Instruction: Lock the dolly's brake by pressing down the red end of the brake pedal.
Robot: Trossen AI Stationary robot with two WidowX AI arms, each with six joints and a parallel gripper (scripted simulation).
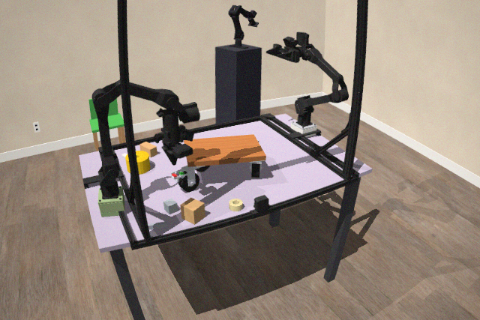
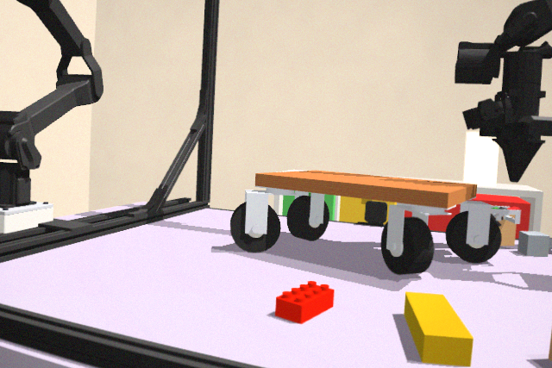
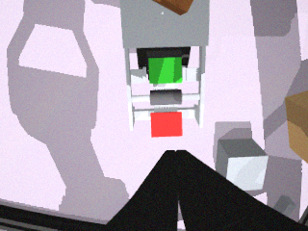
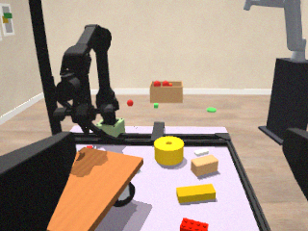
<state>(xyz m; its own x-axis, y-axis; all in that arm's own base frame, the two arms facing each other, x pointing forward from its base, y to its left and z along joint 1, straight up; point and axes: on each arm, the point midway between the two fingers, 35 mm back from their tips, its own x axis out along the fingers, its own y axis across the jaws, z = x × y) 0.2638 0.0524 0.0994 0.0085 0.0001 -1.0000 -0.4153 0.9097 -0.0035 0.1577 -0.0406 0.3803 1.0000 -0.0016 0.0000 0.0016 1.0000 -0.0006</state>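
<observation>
Now: the brake pedal 8 cm below my left hand and 1 cm to the right of it. Round my left hand: cardboard box: 16 cm behind, 14 cm below, 4 cm to the left; yellow cylinder: 28 cm ahead, 14 cm below, 3 cm to the left; grey cube: 15 cm below, 8 cm to the left, 8 cm behind.
</observation>
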